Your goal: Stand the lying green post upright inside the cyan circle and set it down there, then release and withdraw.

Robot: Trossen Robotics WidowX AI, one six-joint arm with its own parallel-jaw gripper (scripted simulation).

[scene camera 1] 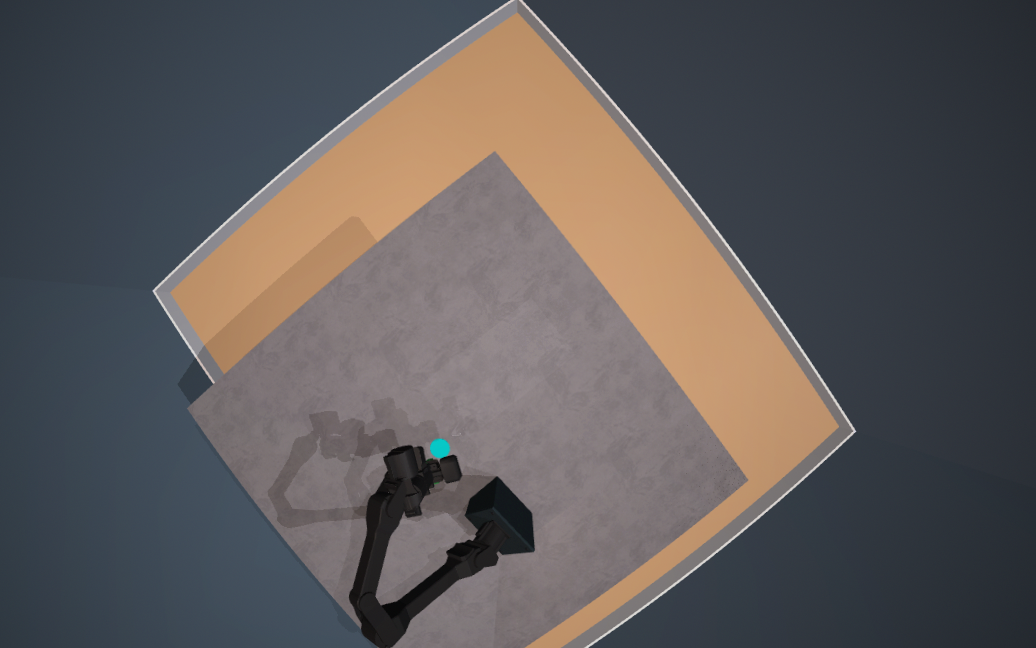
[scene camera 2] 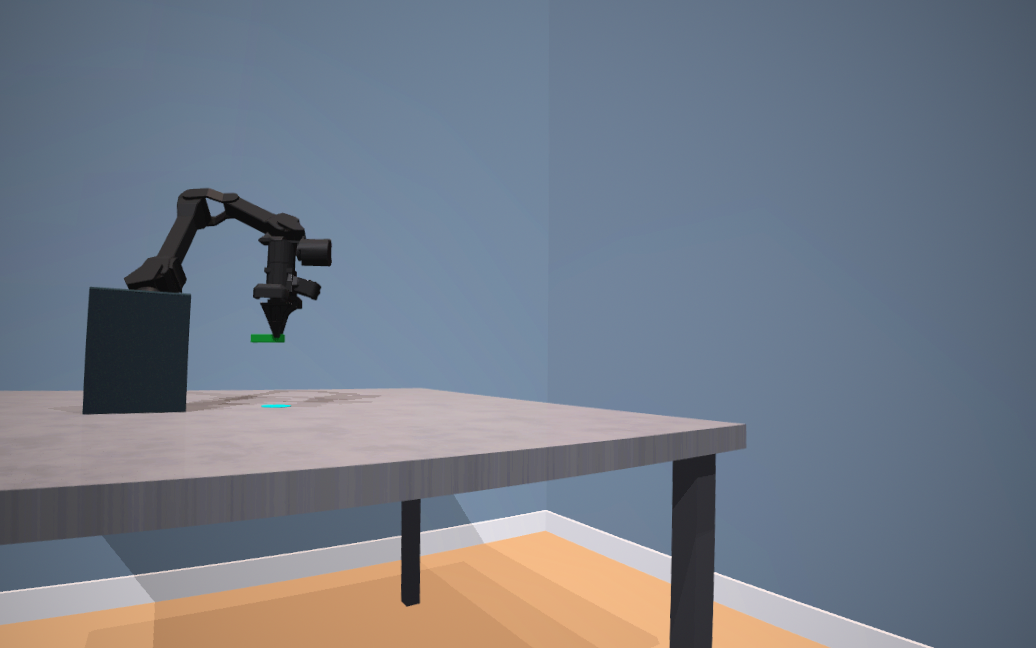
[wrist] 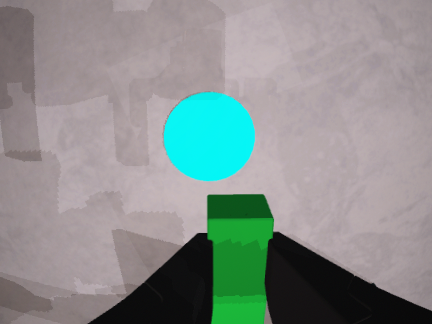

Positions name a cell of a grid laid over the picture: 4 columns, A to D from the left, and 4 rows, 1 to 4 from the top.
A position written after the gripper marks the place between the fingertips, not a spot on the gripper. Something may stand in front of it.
Observation:
The gripper (scene camera 2: B3) holds a green post. Also in view: a cyan circle (wrist: B2).
The gripper also shows in scene camera 1 (scene camera 1: B3) and in the wrist view (wrist: C4).

